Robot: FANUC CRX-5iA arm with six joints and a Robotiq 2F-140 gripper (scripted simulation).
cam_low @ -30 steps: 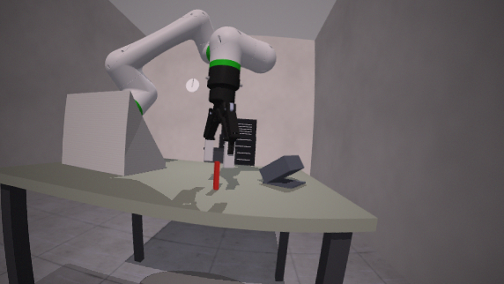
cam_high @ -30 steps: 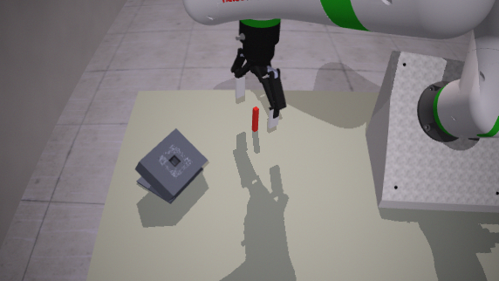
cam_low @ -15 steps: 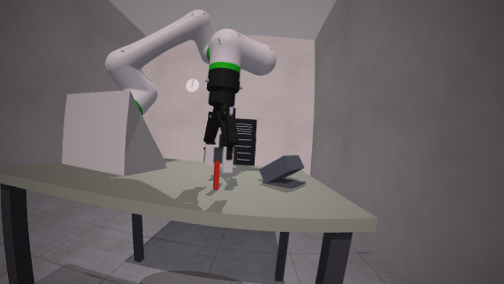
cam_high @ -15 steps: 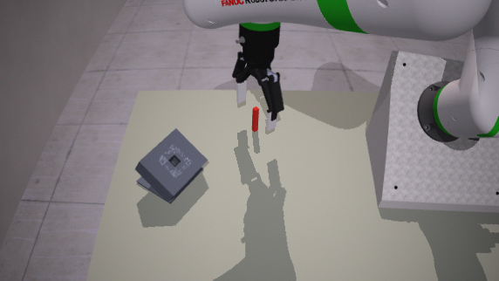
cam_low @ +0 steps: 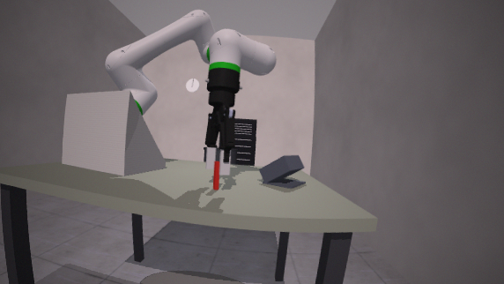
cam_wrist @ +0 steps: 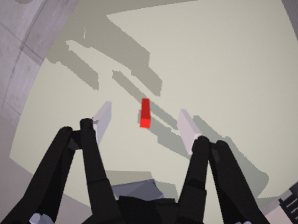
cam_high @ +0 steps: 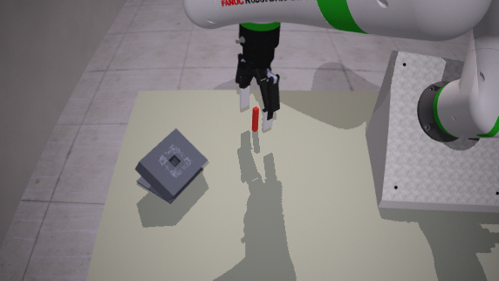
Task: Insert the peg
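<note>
My hand is 3 cm above the red peg. From my hand the other things lie so: flat grey base: 20 cm to the left, 19 cm ahead, 7 cm below.
</note>
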